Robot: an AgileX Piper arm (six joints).
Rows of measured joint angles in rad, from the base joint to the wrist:
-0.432 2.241 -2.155 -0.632 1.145 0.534
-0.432 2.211 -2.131 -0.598 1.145 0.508
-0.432 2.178 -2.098 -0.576 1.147 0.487
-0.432 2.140 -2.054 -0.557 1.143 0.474
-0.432 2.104 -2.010 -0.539 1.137 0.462
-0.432 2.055 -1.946 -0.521 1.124 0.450
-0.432 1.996 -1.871 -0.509 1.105 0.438
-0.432 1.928 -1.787 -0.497 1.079 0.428
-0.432 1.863 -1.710 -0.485 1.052 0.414
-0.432 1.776 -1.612 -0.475 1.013 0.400
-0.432 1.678 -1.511 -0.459 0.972 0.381
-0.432 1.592 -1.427 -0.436 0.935 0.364
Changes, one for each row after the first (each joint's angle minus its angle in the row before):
0.000 -0.030 0.024 0.034 0.000 -0.026
0.000 -0.033 0.033 0.022 0.002 -0.021
0.000 -0.038 0.044 0.019 -0.004 -0.013
0.000 -0.036 0.044 0.018 -0.006 -0.012
0.000 -0.049 0.064 0.018 -0.013 -0.012
0.000 -0.059 0.075 0.012 -0.019 -0.012
0.000 -0.068 0.084 0.012 -0.026 -0.010
0.000 -0.065 0.077 0.012 -0.027 -0.014
0.000 -0.087 0.098 0.010 -0.039 -0.014
0.000 -0.098 0.101 0.016 -0.041 -0.019
0.000 -0.086 0.084 0.023 -0.037 -0.017

